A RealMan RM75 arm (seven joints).
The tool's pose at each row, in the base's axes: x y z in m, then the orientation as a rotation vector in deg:
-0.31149, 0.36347, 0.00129, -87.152, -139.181, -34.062
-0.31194, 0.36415, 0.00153, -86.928, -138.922, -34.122
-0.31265, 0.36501, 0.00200, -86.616, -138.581, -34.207
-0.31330, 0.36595, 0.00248, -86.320, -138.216, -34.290
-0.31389, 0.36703, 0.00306, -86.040, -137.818, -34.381
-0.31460, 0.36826, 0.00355, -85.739, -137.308, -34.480
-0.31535, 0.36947, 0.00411, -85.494, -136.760, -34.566
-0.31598, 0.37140, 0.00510, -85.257, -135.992, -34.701
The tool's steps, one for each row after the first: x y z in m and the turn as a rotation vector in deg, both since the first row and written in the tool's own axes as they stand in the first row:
0.00084, -0.00009, 0.00007, 0.101, 0.316, 0.021
0.00203, -0.00029, 0.00001, 0.235, 0.743, 0.040
0.00327, -0.00040, -0.00002, 0.370, 1.178, 0.078
0.00463, -0.00039, -0.00008, 0.504, 1.630, 0.140
0.00613, -0.00044, 0.00000, 0.667, 2.175, 0.247
0.00765, -0.00052, 0.00001, 0.830, 2.714, 0.402
0.00988, -0.00012, -0.00004, 1.013, 3.415, 0.668

